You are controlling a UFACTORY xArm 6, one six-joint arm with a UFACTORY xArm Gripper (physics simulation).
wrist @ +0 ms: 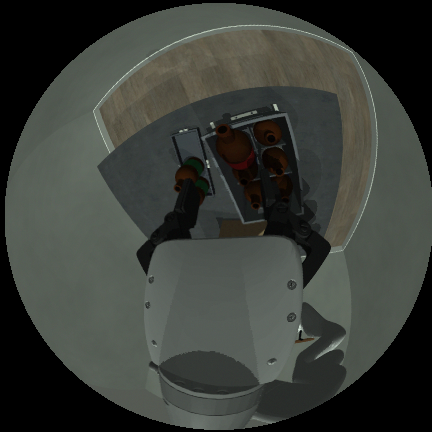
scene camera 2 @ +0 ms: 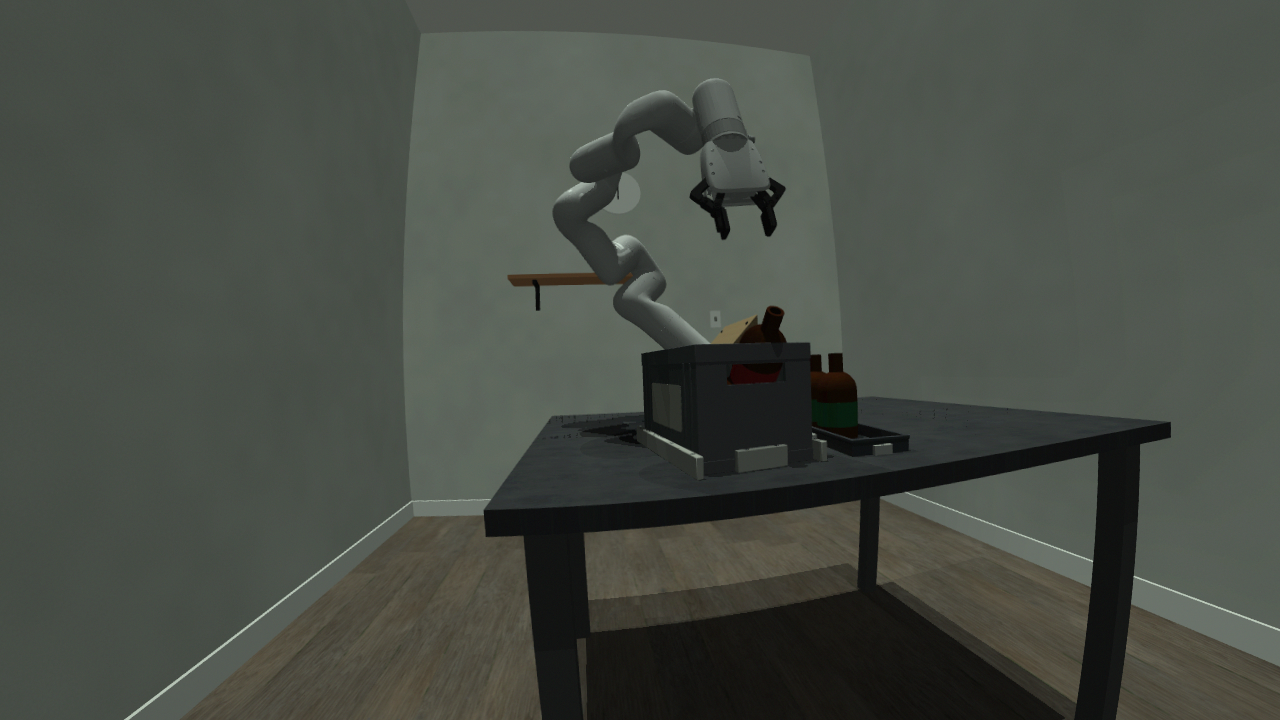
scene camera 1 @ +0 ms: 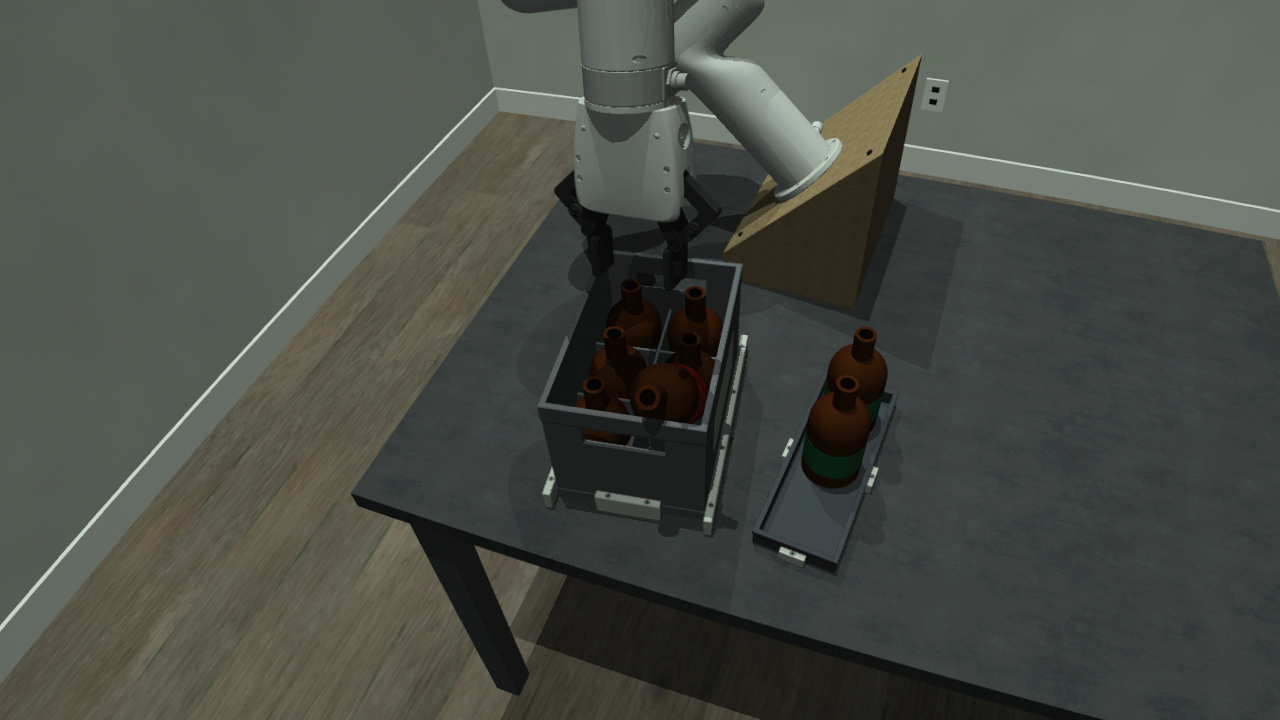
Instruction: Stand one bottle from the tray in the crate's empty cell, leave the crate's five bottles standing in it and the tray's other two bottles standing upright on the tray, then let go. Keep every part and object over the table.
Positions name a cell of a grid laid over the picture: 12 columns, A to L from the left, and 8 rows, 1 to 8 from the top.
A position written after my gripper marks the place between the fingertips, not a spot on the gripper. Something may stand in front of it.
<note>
I see my gripper (scene camera 1: F4), a red-labelled bottle (scene camera 1: G5), a green-labelled bottle (scene camera 1: H5), a green-labelled bottle (scene camera 1: I5), a green-labelled bottle (scene camera 1: G4) and a long strip (scene camera 1: G6).
The red-labelled bottle shows as well in the wrist view (wrist: G3) and in scene camera 2 (scene camera 2: H4). My gripper also shows in the wrist view (wrist: G4) and in scene camera 2 (scene camera 2: H3).
</note>
